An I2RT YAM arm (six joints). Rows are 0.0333 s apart.
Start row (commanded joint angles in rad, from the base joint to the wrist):
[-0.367, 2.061, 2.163, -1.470, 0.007, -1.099]
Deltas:
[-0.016, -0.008, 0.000, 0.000, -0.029, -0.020]
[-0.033, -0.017, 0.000, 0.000, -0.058, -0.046]
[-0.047, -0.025, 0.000, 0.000, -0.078, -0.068]
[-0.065, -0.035, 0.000, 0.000, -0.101, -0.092]
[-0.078, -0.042, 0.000, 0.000, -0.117, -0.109]
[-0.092, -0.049, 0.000, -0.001, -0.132, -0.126]
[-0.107, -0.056, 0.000, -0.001, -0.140, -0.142]
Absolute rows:
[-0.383, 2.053, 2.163, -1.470, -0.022, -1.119]
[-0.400, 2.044, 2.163, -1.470, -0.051, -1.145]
[-0.414, 2.036, 2.163, -1.470, -0.071, -1.167]
[-0.432, 2.026, 2.163, -1.470, -0.094, -1.191]
[-0.445, 2.019, 2.163, -1.470, -0.110, -1.208]
[-0.459, 2.012, 2.163, -1.471, -0.125, -1.225]
[-0.474, 2.005, 2.163, -1.471, -0.133, -1.241]

